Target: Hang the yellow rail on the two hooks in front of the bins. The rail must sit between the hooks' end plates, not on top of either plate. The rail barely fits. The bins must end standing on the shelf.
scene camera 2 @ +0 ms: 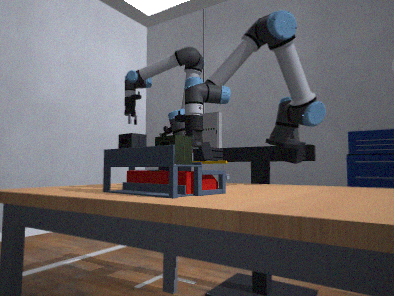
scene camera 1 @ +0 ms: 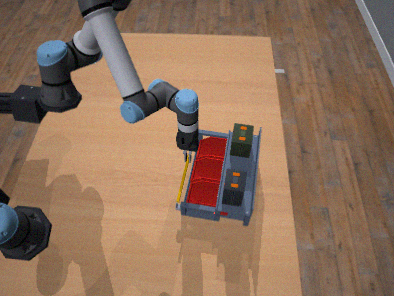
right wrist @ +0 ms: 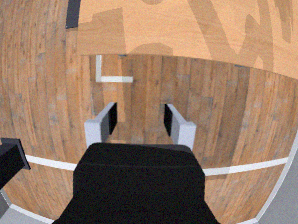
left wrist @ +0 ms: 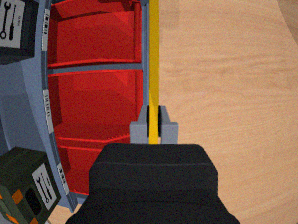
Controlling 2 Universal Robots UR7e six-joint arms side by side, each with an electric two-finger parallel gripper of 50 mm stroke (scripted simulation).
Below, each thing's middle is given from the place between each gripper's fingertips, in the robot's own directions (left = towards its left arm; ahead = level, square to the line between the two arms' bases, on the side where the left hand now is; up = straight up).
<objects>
My left hand is 13 cm short of the grey-blue shelf point(scene camera 2: 152, 156), 3 cm to the left of it and 6 cm above it.
The grey-blue shelf is 750 mm to the left of my right hand, 690 mm ahead of it and 350 mm below it.
</objects>
